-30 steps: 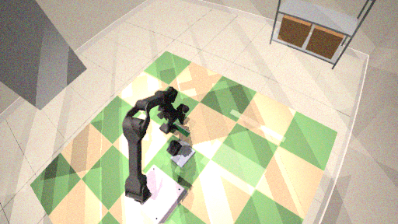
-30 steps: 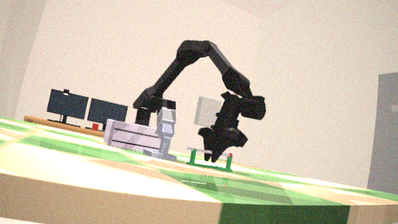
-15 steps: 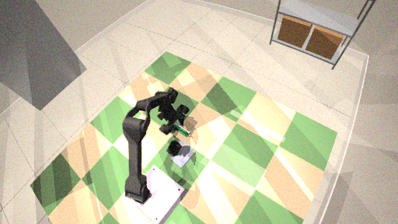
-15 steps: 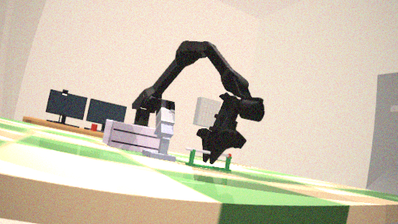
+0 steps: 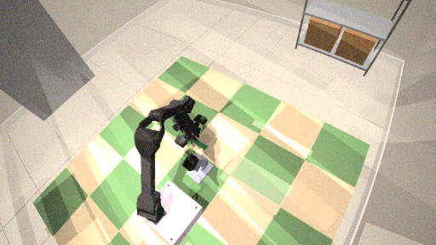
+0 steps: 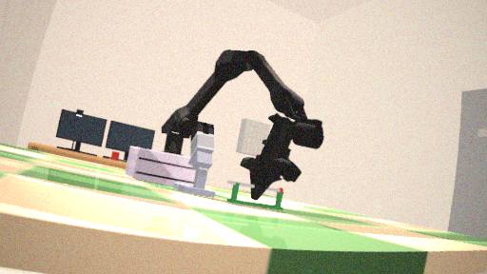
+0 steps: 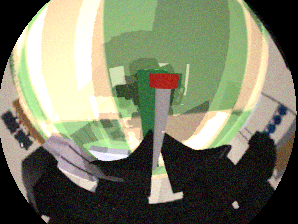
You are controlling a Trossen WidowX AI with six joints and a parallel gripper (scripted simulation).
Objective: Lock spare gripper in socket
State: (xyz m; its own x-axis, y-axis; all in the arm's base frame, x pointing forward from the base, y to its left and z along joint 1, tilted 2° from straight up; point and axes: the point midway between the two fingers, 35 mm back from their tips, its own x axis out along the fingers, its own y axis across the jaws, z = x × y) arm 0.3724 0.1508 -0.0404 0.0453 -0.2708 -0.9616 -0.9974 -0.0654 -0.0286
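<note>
Now: gripper tip 90 mm past the socket, 120 mm to the left of it and 40 mm below it. From my gripper tip the other things lie so: spare gripper: 110 mm behind, 120 mm to the right, 110 mm above.
</note>
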